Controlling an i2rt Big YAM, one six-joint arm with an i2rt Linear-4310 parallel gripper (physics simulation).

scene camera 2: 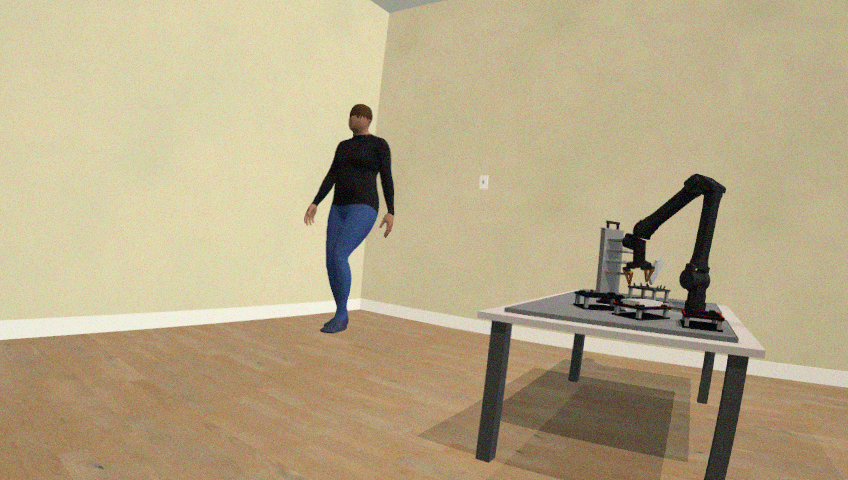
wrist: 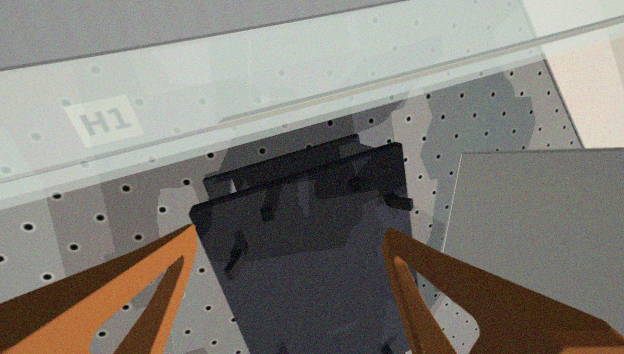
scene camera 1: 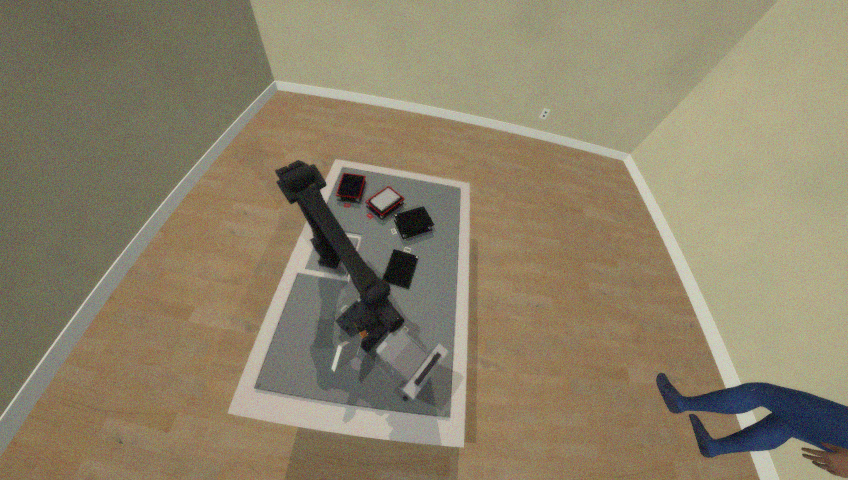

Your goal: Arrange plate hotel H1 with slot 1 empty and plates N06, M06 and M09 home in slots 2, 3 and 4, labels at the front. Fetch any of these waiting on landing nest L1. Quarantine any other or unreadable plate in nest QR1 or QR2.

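Frame: origin at the arm's base, x left, y ahead, z down, level; metres.
Where they show: gripper, fingertip midpoint: [scene camera 2: 637, 283] [wrist: 294, 236] [scene camera 1: 375, 329]; arm's base, link origin: [scene camera 1: 332, 255].
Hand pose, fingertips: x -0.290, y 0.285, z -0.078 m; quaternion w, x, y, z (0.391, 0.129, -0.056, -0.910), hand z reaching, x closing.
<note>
Things, the pixels of their centre, and the offset from my fingertips. "pt": a spot on its surface instead.
- hotel, body centre: [scene camera 1: 409, 363] [scene camera 2: 616, 258] dx -0.097, dy +0.138, dz -0.108 m
- white plate, body centre: [scene camera 2: 642, 302] [scene camera 1: 385, 199] dx +0.637, dy -0.125, dz +0.025 m
- red-rimmed nest, body centre: [scene camera 2: 701, 318] [scene camera 1: 351, 187] dx +0.686, dy -0.324, dz +0.049 m
- flat grey panel, surface spot: [wrist: 535, 225] pt dx -0.075, dy -0.048, dz -0.049 m
- pale upright piece, surface spot: [scene camera 2: 656, 270] pt dx -0.091, dy -0.070, dz -0.067 m
My gripper [scene camera 2: 639, 281] [wrist: 294, 236] is open and empty, above a black pegged stand [wrist: 310, 300] [scene camera 2: 649, 290] in front of hotel H1. The hotel [scene camera 1: 424, 371] [scene camera 2: 609, 261] is a pale tower with a dark top handle and shelves on the arm's side. Its H1 label [wrist: 105, 120] shows at the upper left of the wrist view. Slot contents and plate labels cannot be read. A white plate [scene camera 1: 386, 199] [scene camera 2: 644, 303] lies on a red-rimmed nest. Another red-rimmed nest [scene camera 1: 351, 186] [scene camera 2: 702, 318] shows a dark top. Which nest is QR1 or QR2 cannot be read.
Two black nests [scene camera 1: 413, 221] [scene camera 1: 401, 268] stand along the table's right side in scene camera 1. A flat grey panel [wrist: 535, 225] fills the right of the wrist view. A pale upright piece [scene camera 2: 656, 270] shows beside the fingers. A person [scene camera 2: 357, 172] stands away from the table.
</note>
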